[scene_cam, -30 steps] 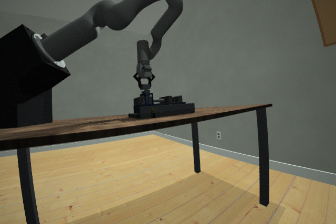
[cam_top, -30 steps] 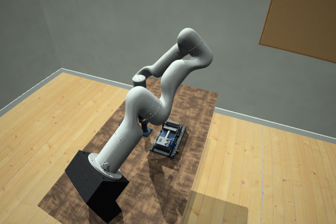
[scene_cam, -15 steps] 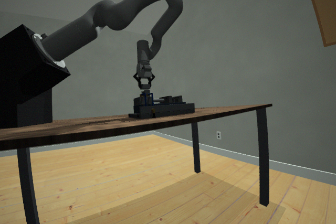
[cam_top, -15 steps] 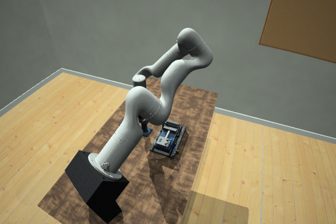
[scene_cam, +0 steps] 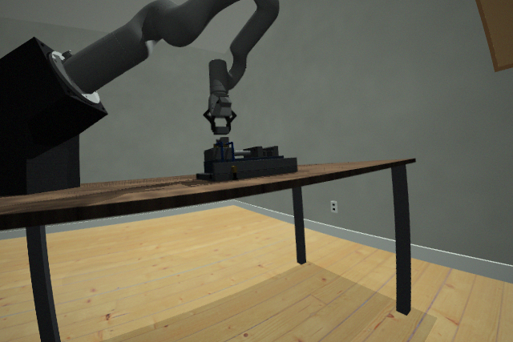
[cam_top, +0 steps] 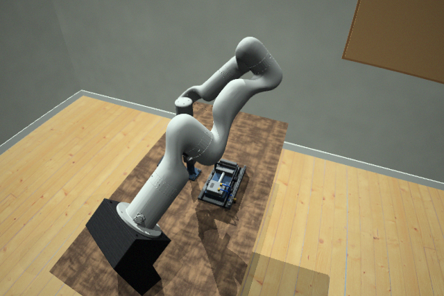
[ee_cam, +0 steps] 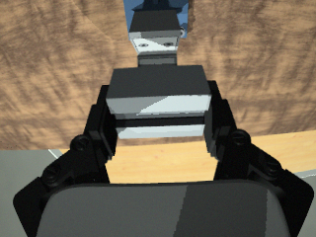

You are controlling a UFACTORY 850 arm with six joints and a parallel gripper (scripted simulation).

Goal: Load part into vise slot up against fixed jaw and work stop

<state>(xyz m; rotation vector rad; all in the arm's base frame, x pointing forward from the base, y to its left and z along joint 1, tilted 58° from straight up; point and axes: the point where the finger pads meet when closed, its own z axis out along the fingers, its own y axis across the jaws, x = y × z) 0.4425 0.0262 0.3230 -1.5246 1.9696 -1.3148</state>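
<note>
The moving jaw lies 200 mm to the right of my hand, 130 mm below it and 80 mm behind it. From my hand the other things lie so: work stop 170 mm to the right, 120 mm below, 20 mm behind; then V-block post 150 mm below; then part 10 mm below.
</note>
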